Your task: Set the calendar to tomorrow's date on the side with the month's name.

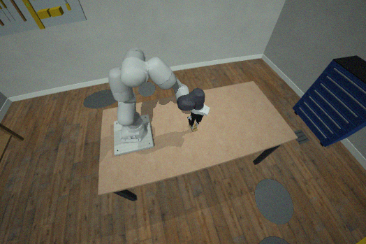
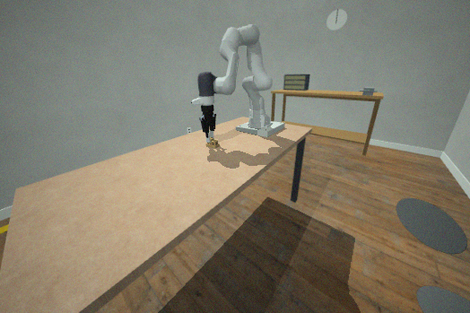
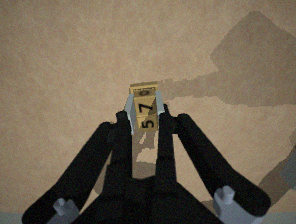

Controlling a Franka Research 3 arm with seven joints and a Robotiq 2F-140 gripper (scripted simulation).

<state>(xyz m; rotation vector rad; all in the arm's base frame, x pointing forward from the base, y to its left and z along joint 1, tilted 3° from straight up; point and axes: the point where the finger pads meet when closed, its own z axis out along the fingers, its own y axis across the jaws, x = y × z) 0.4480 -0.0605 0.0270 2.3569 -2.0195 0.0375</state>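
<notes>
Now: hand 30 mm above the wooden digit cube. Also, from my hand: wooden tray 50 mm below, 20 mm to the left.
</notes>
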